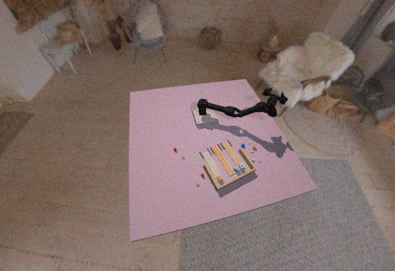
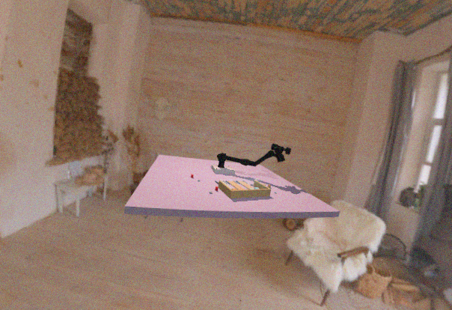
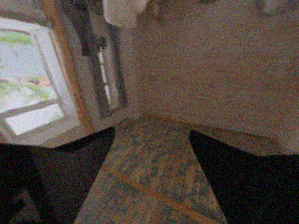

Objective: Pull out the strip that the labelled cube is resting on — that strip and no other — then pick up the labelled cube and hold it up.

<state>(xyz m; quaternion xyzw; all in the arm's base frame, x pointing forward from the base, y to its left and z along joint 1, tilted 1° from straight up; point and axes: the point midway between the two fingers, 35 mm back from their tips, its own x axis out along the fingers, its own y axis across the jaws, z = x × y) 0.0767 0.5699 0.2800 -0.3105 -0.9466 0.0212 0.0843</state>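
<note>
The blue disc lies 310 mm ahead of my gripper tip, 300 mm to the right of it and 310 mm below it.
</note>
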